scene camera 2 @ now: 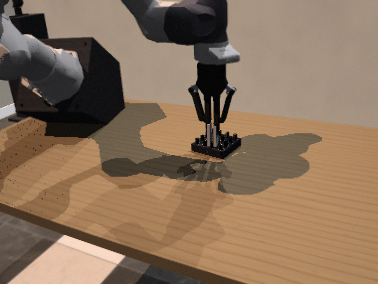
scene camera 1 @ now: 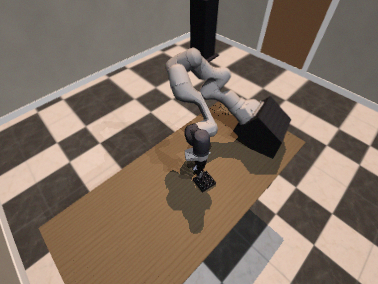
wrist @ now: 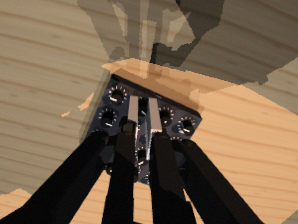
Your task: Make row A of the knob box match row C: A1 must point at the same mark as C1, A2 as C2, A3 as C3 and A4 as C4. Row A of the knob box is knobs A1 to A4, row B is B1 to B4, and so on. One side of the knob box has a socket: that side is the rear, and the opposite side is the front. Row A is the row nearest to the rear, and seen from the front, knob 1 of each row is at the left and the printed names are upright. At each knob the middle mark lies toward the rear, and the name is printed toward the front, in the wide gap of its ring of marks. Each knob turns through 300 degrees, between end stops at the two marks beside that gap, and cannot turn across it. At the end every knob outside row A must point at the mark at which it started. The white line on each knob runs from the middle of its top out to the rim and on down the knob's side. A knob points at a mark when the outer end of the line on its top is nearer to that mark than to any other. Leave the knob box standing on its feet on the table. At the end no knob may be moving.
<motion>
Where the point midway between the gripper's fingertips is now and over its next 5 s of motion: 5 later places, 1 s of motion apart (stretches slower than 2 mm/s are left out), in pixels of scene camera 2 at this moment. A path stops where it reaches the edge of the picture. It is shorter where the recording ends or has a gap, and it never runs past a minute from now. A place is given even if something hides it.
My gripper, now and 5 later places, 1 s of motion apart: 212, 144; 212, 132; 208, 131; 205, 130; 202, 129; 199, 127
</motion>
